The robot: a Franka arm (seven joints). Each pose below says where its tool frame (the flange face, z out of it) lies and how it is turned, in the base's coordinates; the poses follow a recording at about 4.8 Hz.
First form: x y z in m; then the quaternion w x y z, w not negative.
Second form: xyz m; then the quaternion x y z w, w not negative. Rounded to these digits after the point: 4 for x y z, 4 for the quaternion.
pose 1, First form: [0.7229, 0.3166, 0.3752, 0.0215, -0.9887, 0.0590, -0.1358]
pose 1, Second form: [0.7229, 0.3166, 0.3752, -0.9887, 0.0590, -0.1358, 0.0215]
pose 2, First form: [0.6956, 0.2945, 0.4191, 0.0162, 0.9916, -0.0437, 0.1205]
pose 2, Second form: [0.6956, 0.2945, 0.4191, 0.9916, -0.0437, 0.1205, 0.0162]
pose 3, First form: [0.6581, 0.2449, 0.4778, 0.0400, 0.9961, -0.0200, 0.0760]
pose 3, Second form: [0.6581, 0.2449, 0.4778, 0.9961, -0.0200, 0.0760, 0.0400]
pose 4, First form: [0.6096, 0.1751, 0.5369, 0.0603, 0.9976, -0.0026, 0.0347]
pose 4, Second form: [0.6096, 0.1751, 0.5369, 0.9976, -0.0026, 0.0347, 0.0603]
